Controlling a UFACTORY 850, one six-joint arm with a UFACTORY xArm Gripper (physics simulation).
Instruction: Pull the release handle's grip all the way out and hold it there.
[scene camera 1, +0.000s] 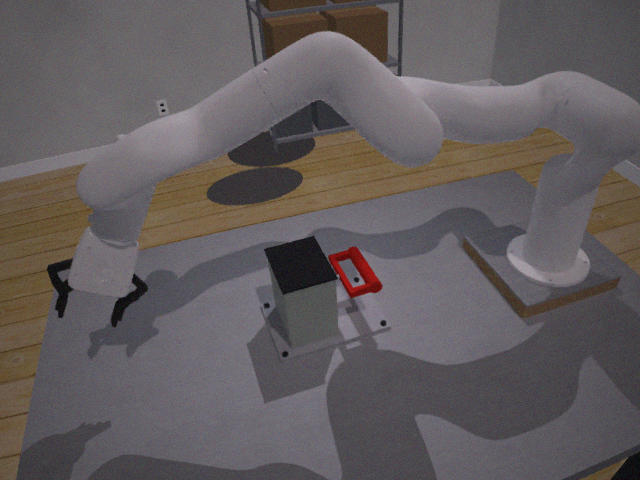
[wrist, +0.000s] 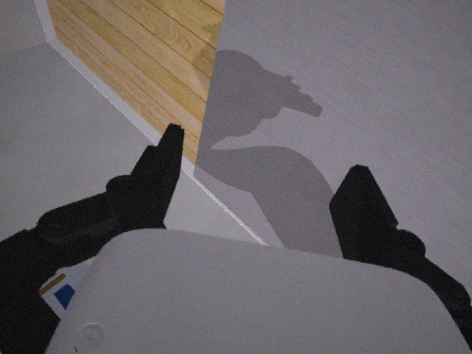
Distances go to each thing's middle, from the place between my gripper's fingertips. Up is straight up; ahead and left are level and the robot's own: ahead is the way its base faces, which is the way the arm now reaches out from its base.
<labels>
Right now my hand is 430 mm past the base plate (scene camera 1: 358, 317), 40 mm to the right of it and 190 mm above it.
</labels>
